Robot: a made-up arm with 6 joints.
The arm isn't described. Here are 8 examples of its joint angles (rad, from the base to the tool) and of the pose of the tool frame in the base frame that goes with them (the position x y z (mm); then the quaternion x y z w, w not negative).
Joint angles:
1: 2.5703 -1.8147 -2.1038 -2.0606 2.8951 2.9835
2: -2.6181 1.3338 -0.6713 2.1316 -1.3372 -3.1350
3: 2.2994 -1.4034 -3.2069 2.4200 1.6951 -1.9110
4: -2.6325 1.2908 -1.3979 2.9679 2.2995 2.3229
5: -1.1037 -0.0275 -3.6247 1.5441 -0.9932 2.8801
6: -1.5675 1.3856 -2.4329 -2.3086 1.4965 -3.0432
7: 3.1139 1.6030 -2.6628 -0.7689 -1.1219 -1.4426
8: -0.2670 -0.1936 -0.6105 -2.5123 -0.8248 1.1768
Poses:
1: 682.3 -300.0 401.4 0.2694 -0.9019 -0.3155 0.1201
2: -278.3 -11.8 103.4 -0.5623 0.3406 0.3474 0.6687
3: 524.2 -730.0 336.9 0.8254 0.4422 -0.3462 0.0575
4: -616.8 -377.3 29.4 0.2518 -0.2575 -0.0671 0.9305
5: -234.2 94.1 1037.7 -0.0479 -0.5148 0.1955 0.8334
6: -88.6 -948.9 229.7 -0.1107 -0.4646 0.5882 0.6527
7: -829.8 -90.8 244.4 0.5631 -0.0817 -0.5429 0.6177
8: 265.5 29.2 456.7 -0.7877 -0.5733 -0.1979 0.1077
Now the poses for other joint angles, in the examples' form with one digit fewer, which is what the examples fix.
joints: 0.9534 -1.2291 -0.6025 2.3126 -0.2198 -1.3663
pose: 133 23 675 -0.664 0.062 -0.472 0.576
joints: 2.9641 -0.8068 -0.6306 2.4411 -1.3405 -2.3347
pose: -34 106 614 -0.389 -0.856 -0.307 0.148
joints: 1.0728 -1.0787 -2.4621 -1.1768 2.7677 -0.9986
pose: -114 -487 866 -0.870 -0.380 -0.313 0.019
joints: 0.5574 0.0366 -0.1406 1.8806 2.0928 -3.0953
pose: 149 279 367 -0.274 -0.404 -0.540 0.686
